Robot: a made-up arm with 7 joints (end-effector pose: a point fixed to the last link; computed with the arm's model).
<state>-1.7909 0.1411 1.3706 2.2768 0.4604 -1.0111 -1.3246</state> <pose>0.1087 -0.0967 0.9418 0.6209 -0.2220 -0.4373 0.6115</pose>
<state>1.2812 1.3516 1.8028 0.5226 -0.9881 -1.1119 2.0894</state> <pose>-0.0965 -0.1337 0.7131 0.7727 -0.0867 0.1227 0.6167</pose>
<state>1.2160 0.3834 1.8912 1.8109 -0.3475 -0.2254 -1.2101</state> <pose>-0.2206 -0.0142 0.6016 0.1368 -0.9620 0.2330 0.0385</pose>
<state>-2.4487 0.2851 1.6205 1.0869 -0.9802 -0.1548 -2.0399</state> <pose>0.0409 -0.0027 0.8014 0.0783 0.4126 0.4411 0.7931</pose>
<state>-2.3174 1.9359 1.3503 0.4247 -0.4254 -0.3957 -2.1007</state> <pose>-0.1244 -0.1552 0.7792 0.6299 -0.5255 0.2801 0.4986</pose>
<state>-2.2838 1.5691 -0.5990 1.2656 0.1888 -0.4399 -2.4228</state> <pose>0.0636 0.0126 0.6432 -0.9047 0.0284 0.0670 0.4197</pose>
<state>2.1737 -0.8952 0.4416 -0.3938 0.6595 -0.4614 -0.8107</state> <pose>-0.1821 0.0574 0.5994 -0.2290 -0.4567 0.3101 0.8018</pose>
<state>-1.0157 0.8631 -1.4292 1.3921 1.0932 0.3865 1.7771</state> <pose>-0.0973 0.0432 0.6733 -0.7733 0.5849 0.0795 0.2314</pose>
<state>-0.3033 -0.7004 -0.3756 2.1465 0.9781 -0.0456 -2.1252</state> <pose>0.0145 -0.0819 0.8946 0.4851 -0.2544 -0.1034 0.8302</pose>
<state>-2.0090 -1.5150 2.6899 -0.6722 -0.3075 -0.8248 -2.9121</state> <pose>-0.1324 0.1075 0.8829 -0.1748 -0.8324 -0.3078 0.4265</pose>
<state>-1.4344 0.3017 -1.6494 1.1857 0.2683 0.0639 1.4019</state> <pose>-0.1508 0.0295 0.6720 -0.6348 0.7537 0.1578 0.0640</pose>
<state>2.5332 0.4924 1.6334 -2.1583 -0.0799 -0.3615 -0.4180</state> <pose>-0.0068 -0.2004 0.6790 0.8155 0.1561 0.5444 0.1192</pose>
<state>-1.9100 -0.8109 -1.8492 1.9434 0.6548 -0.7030 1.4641</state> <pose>-0.1828 -0.0526 0.7618 0.4525 -0.0309 -0.1318 0.8814</pose>
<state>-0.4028 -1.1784 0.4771 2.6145 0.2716 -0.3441 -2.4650</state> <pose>0.0186 0.0317 0.9229 -0.2184 -0.3668 -0.1475 0.8922</pose>
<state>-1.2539 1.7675 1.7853 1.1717 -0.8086 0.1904 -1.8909</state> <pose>-0.0977 -0.1086 0.8133 0.2627 -0.3895 0.2127 0.8568</pose>
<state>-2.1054 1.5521 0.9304 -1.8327 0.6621 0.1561 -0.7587</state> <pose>-0.0564 -0.1741 0.6688 0.1833 -0.3943 0.8952 0.0974</pose>
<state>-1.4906 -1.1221 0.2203 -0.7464 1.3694 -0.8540 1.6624</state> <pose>0.0527 -0.0478 0.7803 0.6187 -0.7379 -0.1772 0.2033</pose>
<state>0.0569 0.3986 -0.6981 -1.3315 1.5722 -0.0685 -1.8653</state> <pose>0.0322 0.0419 0.8638 -0.1699 -0.6748 -0.2680 0.6663</pose>
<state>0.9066 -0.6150 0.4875 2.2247 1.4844 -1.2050 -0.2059</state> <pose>-0.2654 -0.0728 0.8435 0.8784 -0.0586 0.3905 0.2691</pose>
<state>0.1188 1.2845 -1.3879 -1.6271 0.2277 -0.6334 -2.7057</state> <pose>-0.0082 0.1540 0.7204 -0.3127 -0.2258 0.3030 0.8714</pose>
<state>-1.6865 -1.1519 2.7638 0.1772 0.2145 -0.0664 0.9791</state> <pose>-0.1172 0.1151 0.7792 -0.5345 -0.4340 0.0273 0.7247</pose>
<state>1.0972 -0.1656 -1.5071 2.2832 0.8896 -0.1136 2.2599</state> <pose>-0.0231 -0.0508 0.8089 0.2574 -0.4700 0.8083 0.2438</pose>
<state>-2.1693 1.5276 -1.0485 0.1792 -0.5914 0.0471 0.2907</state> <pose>0.0332 0.0632 0.7539 0.7345 0.5858 0.3014 0.1625</pose>
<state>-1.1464 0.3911 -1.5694 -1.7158 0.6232 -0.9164 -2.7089</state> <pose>-0.0511 0.0674 0.6002 -0.1445 0.3166 0.2188 0.9116</pose>
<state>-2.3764 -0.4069 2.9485 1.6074 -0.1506 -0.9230 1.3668</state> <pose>-0.0314 0.0614 0.8827 0.1839 0.0098 -0.8742 0.4493</pose>
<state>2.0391 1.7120 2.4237 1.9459 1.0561 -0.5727 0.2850</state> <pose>-0.0458 -0.2074 0.7985 -0.0890 0.1548 0.9429 0.2811</pose>
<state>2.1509 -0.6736 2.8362 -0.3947 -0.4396 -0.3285 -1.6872</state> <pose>0.0674 -0.0413 0.7728 -0.5656 -0.2359 -0.7801 0.1262</pose>
